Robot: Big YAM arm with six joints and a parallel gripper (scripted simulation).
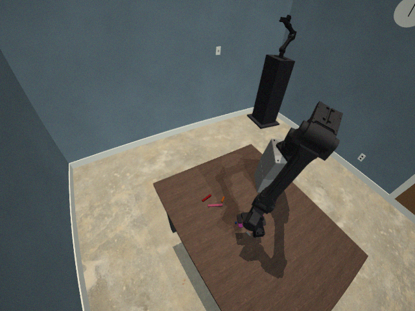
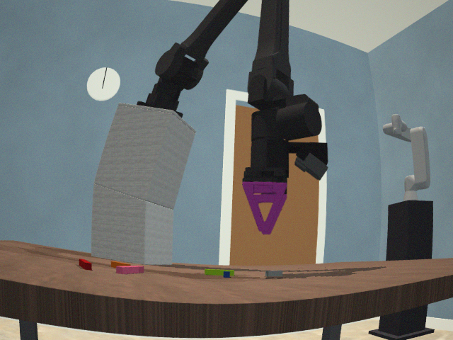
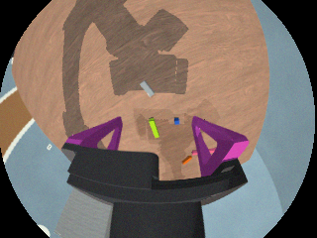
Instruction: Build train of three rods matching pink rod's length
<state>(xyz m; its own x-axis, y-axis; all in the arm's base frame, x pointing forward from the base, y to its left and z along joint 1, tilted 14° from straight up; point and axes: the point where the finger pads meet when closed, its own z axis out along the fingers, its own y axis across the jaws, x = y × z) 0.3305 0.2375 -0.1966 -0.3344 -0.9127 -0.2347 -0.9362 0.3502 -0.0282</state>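
My hand is 80 mm above the grey rod, 20 mm to the right of it and 10 mm past it. Also, from my hand: lime rod (80 mm below, 70 mm to the right, 30 mm behind); then blue rod (80 mm below, 70 mm to the right, 20 mm ahead); then pink rod (220 mm to the right, 90 mm ahead, 80 mm below).
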